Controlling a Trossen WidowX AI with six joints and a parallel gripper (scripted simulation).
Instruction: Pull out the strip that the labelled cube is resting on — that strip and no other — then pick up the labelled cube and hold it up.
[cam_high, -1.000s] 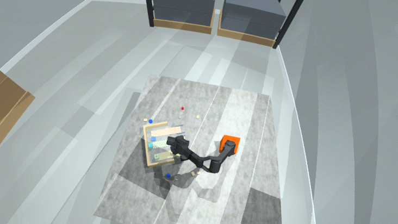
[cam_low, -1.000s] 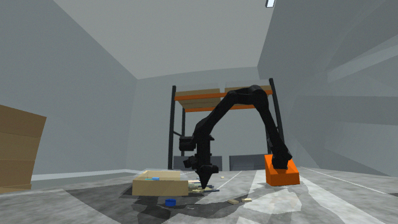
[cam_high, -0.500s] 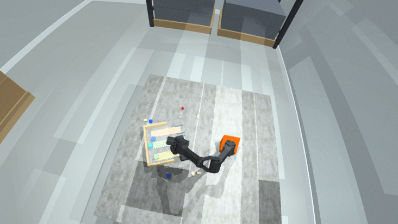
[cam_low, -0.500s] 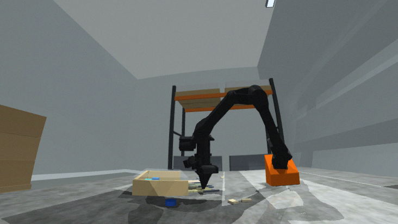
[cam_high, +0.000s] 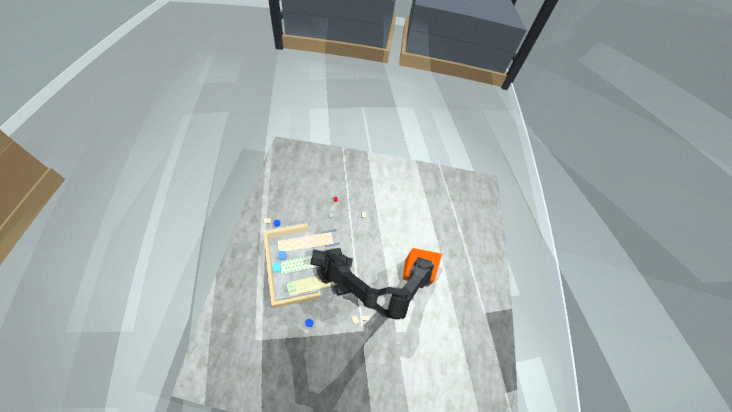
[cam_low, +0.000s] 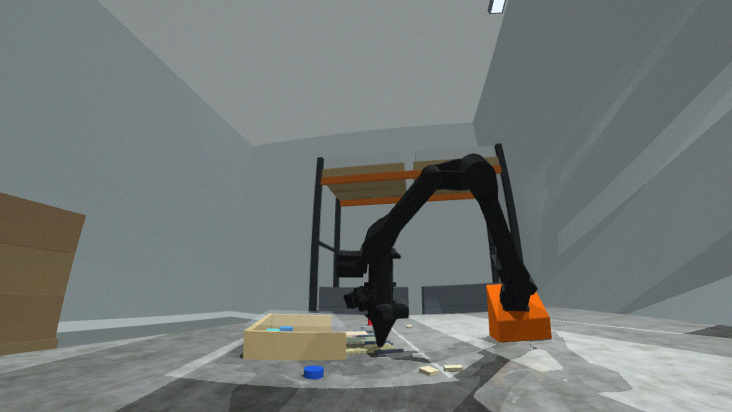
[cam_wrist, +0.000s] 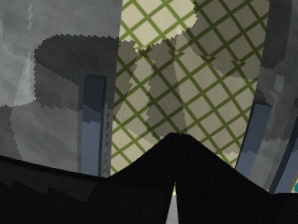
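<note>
Right now the yellow-green cross-hatched strip is 8 cm ahead of my gripper tip and 5 cm to the left of it. From my gripper tip the other things lie so: labelled cube (17 cm ahead, 11 cm to the left, 1 cm above); red peg (36 cm to the right, 14 cm ahead, 1 cm above).
</note>
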